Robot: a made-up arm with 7 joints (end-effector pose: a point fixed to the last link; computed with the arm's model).
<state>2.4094 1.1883 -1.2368 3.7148 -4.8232 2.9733 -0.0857</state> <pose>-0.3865 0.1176 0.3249 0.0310 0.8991 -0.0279 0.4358</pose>
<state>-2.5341 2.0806 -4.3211 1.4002 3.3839 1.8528 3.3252</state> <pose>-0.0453 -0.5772 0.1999 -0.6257 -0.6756 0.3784 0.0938</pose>
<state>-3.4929 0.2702 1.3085 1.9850 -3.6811 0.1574 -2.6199</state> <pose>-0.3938 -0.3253 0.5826 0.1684 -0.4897 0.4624 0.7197</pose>
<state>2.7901 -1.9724 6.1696 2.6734 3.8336 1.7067 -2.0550</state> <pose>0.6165 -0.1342 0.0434 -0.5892 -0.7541 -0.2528 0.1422</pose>
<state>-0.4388 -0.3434 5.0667 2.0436 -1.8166 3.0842 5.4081</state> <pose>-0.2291 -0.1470 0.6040 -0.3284 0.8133 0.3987 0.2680</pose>
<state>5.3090 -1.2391 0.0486 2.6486 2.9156 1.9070 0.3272</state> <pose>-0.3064 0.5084 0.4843 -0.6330 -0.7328 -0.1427 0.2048</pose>
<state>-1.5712 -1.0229 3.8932 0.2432 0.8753 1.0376 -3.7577</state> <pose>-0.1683 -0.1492 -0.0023 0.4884 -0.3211 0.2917 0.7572</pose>
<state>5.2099 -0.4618 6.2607 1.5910 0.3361 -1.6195 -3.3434</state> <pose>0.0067 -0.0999 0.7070 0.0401 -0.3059 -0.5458 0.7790</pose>
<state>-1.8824 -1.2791 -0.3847 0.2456 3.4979 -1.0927 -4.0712</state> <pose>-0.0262 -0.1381 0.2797 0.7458 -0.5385 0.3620 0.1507</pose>
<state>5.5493 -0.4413 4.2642 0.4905 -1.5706 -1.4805 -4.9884</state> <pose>-0.1787 -0.2001 0.2347 0.2503 -0.5343 0.8018 0.0943</pose>
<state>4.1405 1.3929 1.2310 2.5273 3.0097 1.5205 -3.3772</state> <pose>-0.2360 -0.6323 0.3140 -0.2800 -0.4226 0.5359 0.6751</pose>
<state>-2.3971 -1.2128 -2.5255 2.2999 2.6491 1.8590 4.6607</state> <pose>0.3375 0.5466 0.3167 -0.0187 0.0604 -0.2177 0.9740</pose>
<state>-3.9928 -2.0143 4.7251 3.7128 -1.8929 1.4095 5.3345</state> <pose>0.0673 -0.5106 -0.0759 -0.9417 0.1755 0.2871 0.0017</pose>
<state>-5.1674 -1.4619 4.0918 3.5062 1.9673 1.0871 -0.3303</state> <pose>-0.3872 -0.4616 0.4661 0.0325 0.1073 -0.9725 0.2042</pose>
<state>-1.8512 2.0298 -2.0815 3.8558 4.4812 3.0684 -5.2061</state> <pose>0.1223 -0.3259 0.0822 -0.3785 -0.1386 0.1446 0.9037</pose>
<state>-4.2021 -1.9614 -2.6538 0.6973 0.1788 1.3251 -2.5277</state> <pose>0.0257 0.3014 0.0248 -0.1207 -0.2466 -0.3579 0.8925</pose>
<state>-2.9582 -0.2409 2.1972 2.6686 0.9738 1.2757 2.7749</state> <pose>0.3514 -0.0815 0.7942 -0.0544 0.7807 0.0507 0.6204</pose>
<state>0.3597 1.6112 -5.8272 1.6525 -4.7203 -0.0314 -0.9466</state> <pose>0.2303 0.2305 -0.2604 -0.9675 0.1391 0.0809 0.1951</pose>
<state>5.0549 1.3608 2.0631 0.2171 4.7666 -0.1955 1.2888</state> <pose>0.0547 0.2781 0.3834 -0.6004 -0.3230 -0.1846 0.7079</pose>
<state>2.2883 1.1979 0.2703 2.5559 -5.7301 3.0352 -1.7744</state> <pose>-0.3592 0.2608 0.2247 0.5180 -0.4146 0.7441 0.0783</pose>
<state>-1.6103 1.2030 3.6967 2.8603 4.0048 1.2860 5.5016</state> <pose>0.0042 -0.6072 0.5439 0.6303 -0.2245 0.7349 0.1107</pose>
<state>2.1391 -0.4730 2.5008 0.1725 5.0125 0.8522 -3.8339</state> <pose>-0.1122 -0.0817 -0.0670 0.1663 -0.8128 -0.3232 0.4552</pose>
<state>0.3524 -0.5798 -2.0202 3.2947 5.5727 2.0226 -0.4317</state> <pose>-0.3729 -0.1101 0.6646 0.4368 -0.8241 0.1806 0.3123</pose>
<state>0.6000 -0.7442 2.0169 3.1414 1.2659 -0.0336 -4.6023</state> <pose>-0.2932 -0.2200 0.7825 -0.2016 -0.2838 0.8771 0.3309</pose>
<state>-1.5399 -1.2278 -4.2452 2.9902 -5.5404 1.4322 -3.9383</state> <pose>0.0462 0.6428 0.3468 -0.8694 0.4228 -0.0838 0.2418</pose>
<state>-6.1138 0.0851 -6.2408 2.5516 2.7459 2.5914 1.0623</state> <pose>0.0787 0.0670 0.7837 -0.5088 -0.6502 0.3442 0.4471</pose>
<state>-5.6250 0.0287 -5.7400 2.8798 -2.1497 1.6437 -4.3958</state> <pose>0.1126 -0.0071 0.8759 -0.1868 0.6551 -0.6885 0.2487</pose>
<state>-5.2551 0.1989 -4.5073 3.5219 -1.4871 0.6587 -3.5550</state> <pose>0.2577 0.0354 0.8340 -0.1597 0.4114 0.4380 0.7832</pose>
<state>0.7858 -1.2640 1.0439 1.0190 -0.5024 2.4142 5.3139</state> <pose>-0.1102 0.2026 0.4273 0.5260 0.5770 -0.0027 0.6248</pose>
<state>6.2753 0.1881 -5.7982 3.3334 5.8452 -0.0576 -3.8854</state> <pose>-0.0773 -0.0573 0.8692 0.0496 -0.0030 -0.3498 0.9355</pose>
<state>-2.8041 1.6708 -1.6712 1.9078 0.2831 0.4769 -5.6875</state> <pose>-0.5888 0.2853 0.2402 -0.1933 -0.6863 -0.6196 0.3283</pose>
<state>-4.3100 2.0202 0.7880 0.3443 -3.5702 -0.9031 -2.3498</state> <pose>0.0334 -0.1809 0.1825 -0.0446 0.5254 -0.4656 0.7107</pose>
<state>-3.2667 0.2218 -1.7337 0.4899 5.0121 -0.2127 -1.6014</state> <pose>0.0289 0.3588 0.0948 -0.5134 0.8096 0.1940 0.2080</pose>
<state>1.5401 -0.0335 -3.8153 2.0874 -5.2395 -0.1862 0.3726</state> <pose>-0.3042 -0.2334 0.7552 -0.1854 -0.4376 0.7796 0.4078</pose>
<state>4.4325 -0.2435 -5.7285 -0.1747 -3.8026 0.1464 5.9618</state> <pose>-0.0621 -0.0600 -0.0198 0.1568 0.9847 -0.0752 0.0137</pose>
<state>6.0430 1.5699 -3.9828 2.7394 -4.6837 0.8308 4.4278</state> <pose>0.6820 -0.0581 0.3584 -0.0046 0.3783 -0.6039 0.7016</pose>
